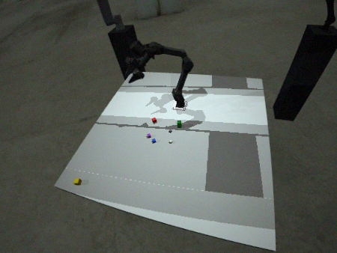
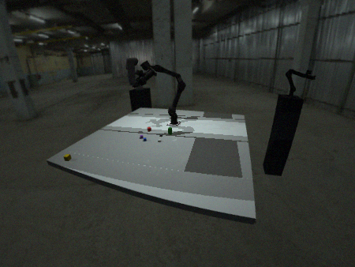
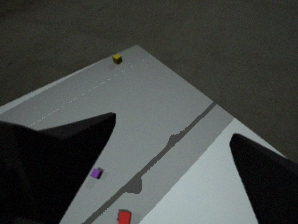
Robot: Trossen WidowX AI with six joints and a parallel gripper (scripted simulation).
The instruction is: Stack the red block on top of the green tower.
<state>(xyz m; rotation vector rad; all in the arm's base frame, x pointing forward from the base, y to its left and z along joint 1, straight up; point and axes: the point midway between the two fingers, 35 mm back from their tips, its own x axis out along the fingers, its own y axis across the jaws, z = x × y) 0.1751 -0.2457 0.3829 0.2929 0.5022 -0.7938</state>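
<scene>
The red block lies 36 cm below my gripper tip and 11 cm to the left of it. From my gripper tip the other things lie so: grey block 36 cm below, 26 cm to the left, 8 cm ahead; then blue block 36 cm below, 18 cm ahead, 17 cm to the left; then purple block 36 cm below, 15 cm ahead, 12 cm to the left.
</scene>
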